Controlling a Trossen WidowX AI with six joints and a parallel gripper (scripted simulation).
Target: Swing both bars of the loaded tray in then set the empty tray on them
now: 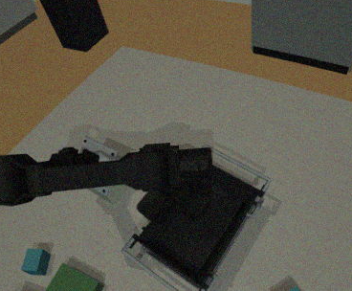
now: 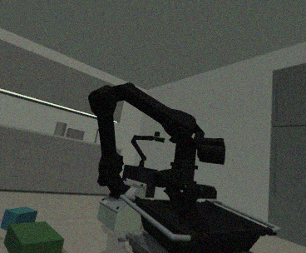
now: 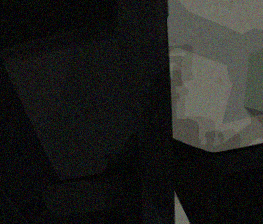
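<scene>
Now: the dark tray 70 mm ahead of my gripper tip, 10 mm to the right of it and 20 mm above it. The rest, counted from my gripper tip: green block: 150 mm behind, 290 mm to the right, 70 mm below.
</scene>
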